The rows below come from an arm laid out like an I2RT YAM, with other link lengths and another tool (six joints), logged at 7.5 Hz.
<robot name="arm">
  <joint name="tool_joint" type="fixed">
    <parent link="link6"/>
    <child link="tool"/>
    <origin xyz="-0.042 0.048 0.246" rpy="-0.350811 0 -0.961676"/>
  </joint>
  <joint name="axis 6" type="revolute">
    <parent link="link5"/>
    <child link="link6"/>
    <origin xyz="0.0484 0 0.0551" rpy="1.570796 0 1.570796"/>
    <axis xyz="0 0 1"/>
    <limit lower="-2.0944" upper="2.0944"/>
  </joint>
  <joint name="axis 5" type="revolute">
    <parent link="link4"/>
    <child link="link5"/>
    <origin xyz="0.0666 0.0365 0.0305" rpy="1.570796 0 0"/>
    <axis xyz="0 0 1"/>
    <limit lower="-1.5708" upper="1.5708"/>
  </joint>
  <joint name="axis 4" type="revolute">
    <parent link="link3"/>
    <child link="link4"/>
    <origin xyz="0.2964 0.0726 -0.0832" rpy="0 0 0"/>
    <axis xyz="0 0 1"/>
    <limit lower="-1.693" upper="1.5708"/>
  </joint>
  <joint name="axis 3" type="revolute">
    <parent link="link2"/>
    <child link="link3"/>
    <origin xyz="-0.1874 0 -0.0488" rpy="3.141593 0 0"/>
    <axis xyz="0 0 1"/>
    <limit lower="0" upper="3.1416"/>
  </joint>
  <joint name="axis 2" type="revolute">
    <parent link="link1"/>
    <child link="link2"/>
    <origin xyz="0.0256 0.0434 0.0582" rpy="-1.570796 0 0"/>
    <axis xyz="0 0 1"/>
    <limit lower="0" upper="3.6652"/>
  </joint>
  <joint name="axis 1" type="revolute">
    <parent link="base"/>
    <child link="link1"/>
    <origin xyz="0 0 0.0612" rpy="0 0 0"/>
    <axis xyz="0 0 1"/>
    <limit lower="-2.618" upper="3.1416"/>
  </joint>
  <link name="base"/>
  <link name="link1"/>
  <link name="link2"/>
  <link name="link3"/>
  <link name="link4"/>
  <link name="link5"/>
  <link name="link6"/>
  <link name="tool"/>
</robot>
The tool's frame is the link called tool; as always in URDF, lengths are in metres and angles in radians.
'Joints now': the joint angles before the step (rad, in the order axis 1, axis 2, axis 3, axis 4, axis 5, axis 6). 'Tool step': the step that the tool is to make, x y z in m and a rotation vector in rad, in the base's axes. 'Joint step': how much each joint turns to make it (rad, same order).
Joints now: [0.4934 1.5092 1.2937 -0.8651 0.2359 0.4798]
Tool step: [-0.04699 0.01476 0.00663 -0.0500 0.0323 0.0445]
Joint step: [0.1201 -0.0380 0.0068 -0.1139 0.0562 0.0586]
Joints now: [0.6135 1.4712 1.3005 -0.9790 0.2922 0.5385]
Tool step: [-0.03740 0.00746 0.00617 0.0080 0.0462 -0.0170]
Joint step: [0.0649 -0.0414 -0.0031 -0.0971 -0.0004 0.0927]
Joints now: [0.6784 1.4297 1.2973 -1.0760 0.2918 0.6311]
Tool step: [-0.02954 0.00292 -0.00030 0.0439 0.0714 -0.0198]
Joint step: [-0.0004 -0.0513 -0.0344 -0.0569 -0.0679 0.0463]
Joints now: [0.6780 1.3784 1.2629 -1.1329 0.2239 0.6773]
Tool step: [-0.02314 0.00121 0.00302 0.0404 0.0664 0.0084]
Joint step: [-0.0225 -0.0431 -0.0218 -0.0472 -0.0788 -0.0073]
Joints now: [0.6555 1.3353 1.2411 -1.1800 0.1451 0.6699]
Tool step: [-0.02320 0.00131 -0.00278 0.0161 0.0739 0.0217]
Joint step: [-0.0113 -0.0008 -0.0042 -0.0439 -0.0643 -0.0163]
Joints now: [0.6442 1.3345 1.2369 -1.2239 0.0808 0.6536]
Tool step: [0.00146 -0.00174 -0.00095 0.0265 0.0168 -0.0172]
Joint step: [-0.0368 -0.0181 -0.0234 0.0079 -0.0352 -0.0113]
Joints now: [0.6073 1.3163 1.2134 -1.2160 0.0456 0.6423]
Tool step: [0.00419 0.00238 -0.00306 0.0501 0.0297 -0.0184]
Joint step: [-0.0573 -0.0040 -0.0252 0.0240 -0.0661 -0.0231]
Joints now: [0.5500 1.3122 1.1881 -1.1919 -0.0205 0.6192]
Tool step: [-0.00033 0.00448 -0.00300 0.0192 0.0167 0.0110]
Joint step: [-0.0136 0.0177 -0.0001 0.0128 -0.0304 -0.0175]
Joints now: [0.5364 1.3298 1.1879 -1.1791 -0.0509 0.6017]
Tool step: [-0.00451 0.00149 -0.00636 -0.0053 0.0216 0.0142]
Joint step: [0.0034 0.0281 0.0052 0.0012 -0.0089 -0.0090]
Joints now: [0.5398 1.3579 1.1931 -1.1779 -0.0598 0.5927]
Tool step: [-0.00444 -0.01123 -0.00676 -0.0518 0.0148 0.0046]
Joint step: [0.0106 0.0278 0.0163 -0.0280 0.0371 -0.0017]
